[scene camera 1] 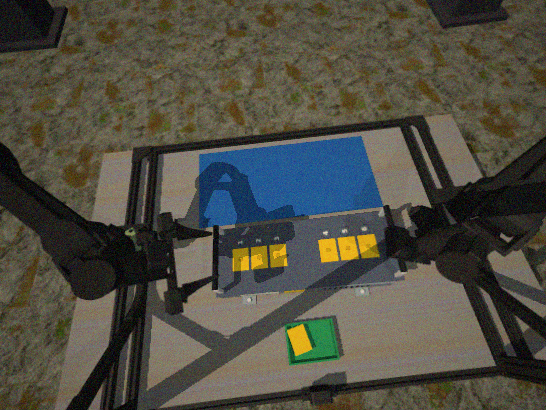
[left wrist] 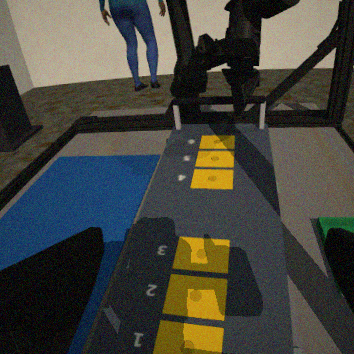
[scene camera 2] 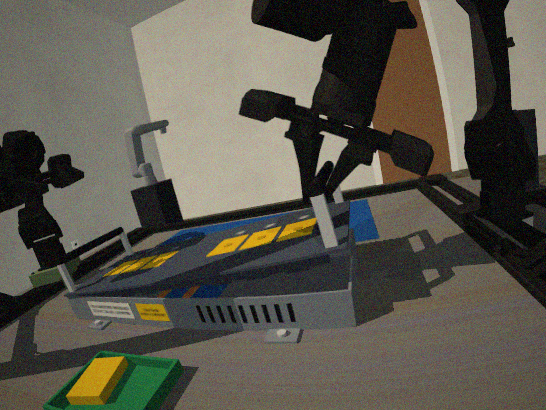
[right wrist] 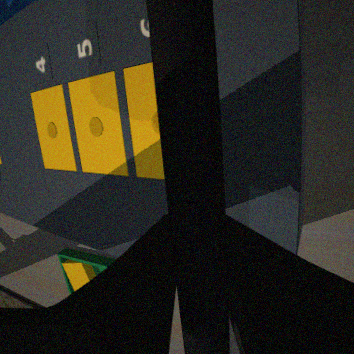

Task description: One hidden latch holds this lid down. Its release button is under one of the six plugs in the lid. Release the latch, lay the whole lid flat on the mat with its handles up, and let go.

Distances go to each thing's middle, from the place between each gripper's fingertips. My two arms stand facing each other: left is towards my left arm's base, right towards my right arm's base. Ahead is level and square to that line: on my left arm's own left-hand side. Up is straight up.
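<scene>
The blue mat (scene camera 1: 250, 185) is 28 cm ahead of my left hand, 19 cm to the right of it and 23 cm below it. With the green tray (scene camera 2: 145, 375), my left hand's 19 cm past it, 18 cm to the left of it and 22 cm above it. Going by their middles, the green tray is the nearest to my left hand of the things named here.
From my right hand, the blue mat's 20 cm to the left, 31 cm ahead and 12 cm below. The green tray is 11 cm below my right hand, 16 cm behind it and 21 cm to the left of it. By its middle, that tray is nearer to my right hand than to my left hand.
</scene>
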